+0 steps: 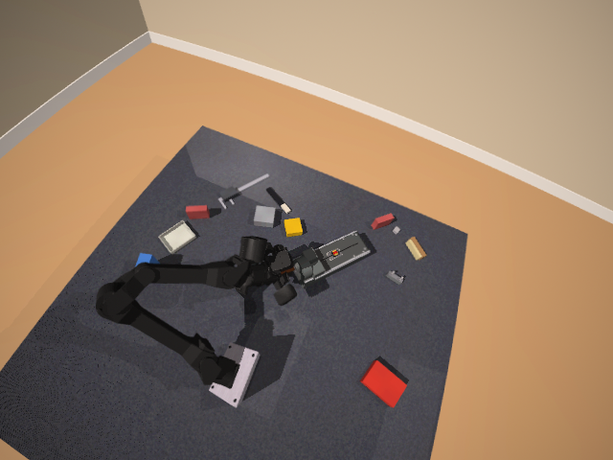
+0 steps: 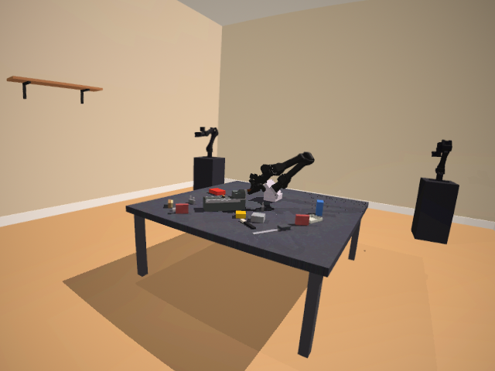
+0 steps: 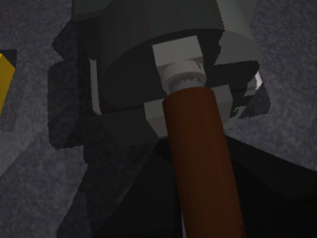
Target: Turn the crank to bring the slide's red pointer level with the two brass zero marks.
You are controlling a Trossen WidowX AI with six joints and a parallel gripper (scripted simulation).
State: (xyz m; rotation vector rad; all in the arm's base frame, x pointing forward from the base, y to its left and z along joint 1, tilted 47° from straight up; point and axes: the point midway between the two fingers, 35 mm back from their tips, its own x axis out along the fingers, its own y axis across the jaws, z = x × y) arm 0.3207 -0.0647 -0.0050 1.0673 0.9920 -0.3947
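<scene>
My gripper tip is now 20 mm below the brown crank handle, 10 mm to the right of it and 10 mm past it. Also, from my gripper tip: grey block 200 mm ahead, 170 mm to the left, 80 mm below; yellow block 200 mm ahead, 80 mm below, 50 mm to the left; red pointer 120 mm to the right, 120 mm ahead, 10 mm below.
</scene>
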